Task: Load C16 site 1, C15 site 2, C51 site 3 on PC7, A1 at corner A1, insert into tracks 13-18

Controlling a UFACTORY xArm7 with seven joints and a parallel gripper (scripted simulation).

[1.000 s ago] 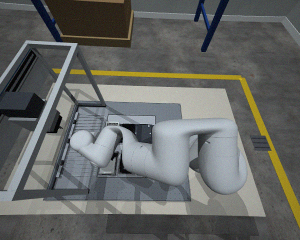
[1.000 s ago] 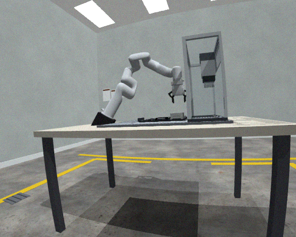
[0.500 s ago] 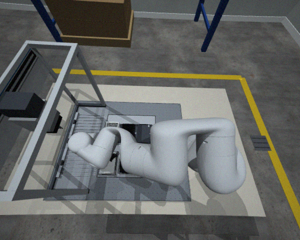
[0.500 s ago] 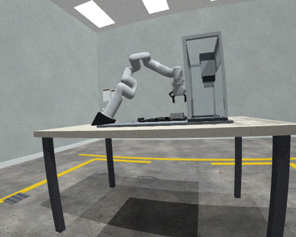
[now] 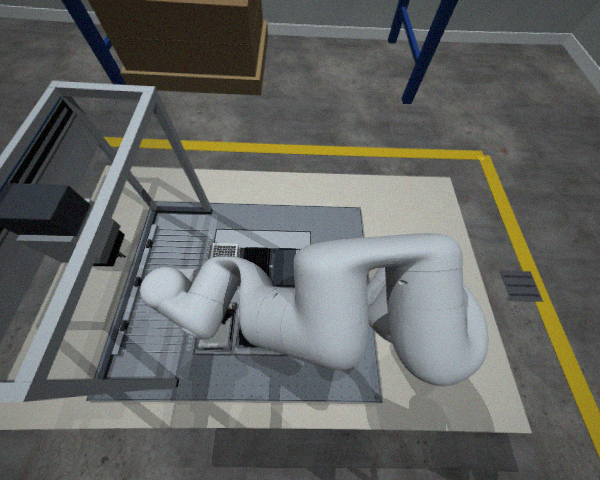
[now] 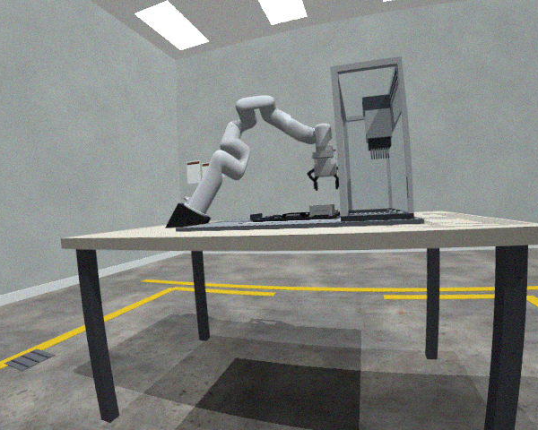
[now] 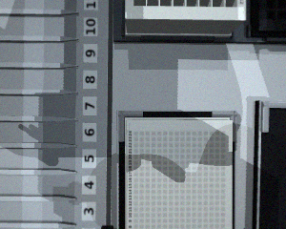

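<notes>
Right now the nest S3 is 12 cm below my hand. Round my hand: nest S2 (12 cm below, 11 cm behind, 2 cm to the right); then white 384-well plate C16 (19 cm to the right, 9 cm below, 1 cm ahead); then small white corner mark (15 cm behind, 11 cm below, 8 cm to the right).
</notes>
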